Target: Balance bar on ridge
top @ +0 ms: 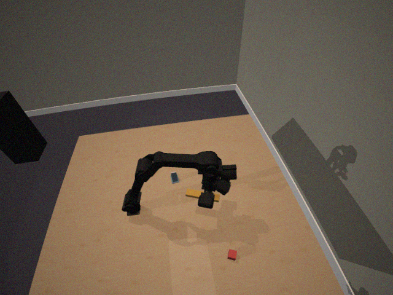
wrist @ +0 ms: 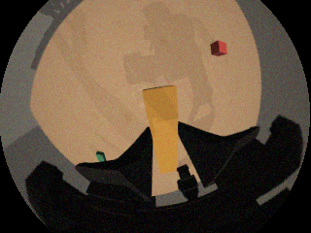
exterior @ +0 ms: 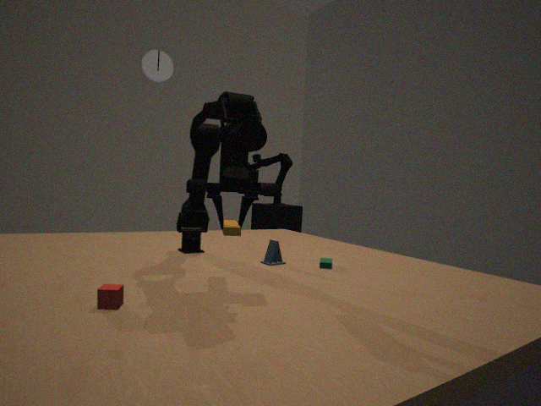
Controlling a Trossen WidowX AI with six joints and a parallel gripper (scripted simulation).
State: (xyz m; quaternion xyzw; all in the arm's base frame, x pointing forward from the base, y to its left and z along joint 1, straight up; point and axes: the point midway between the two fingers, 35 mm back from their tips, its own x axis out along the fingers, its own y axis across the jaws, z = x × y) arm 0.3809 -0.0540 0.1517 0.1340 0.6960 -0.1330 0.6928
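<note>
Right now my gripper tip is 30 mm past the bar and 10 mm to the right of it. The rest, counted from my gripper tip: red cube 60 mm ahead, 240 mm to the right, 100 mm below; then small green block 70 mm behind, 330 mm to the left, 110 mm below.
</note>
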